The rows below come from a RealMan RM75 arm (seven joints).
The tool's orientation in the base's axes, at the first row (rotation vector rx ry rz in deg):
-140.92, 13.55, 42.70
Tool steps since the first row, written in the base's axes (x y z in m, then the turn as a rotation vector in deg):
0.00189, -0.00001, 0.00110, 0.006, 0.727, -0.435
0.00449, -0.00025, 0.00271, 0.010, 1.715, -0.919
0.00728, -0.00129, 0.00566, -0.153, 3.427, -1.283
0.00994, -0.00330, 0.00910, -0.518, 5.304, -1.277
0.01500, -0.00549, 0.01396, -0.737, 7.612, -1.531
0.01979, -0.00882, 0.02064, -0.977, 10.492, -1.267
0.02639, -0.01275, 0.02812, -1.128, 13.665, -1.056
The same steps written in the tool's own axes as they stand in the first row. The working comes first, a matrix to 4 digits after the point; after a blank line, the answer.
The tool's axes in the first row as the columns of a matrix, in the base's axes (used below as rounded here):
0.8305, -0.3149, -0.4595
-0.0077, -0.8313, 0.5557
-0.5570, -0.4580, -0.6928

0.00096, -0.00109, -0.00164, 0.242, -0.407, 0.703
0.00222, -0.00245, -0.00408, 0.507, -1.008, 1.585
0.00290, -0.00381, -0.00798, 0.561, -2.213, 2.864
0.00321, -0.00455, -0.01271, 0.240, -3.661, 4.070
0.00472, -0.00655, -0.01961, 0.182, -5.395, 5.629
0.00501, -0.00835, -0.02829, -0.186, -7.834, 7.157
0.00635, -0.01059, -0.03869, -0.454, -10.521, 8.844

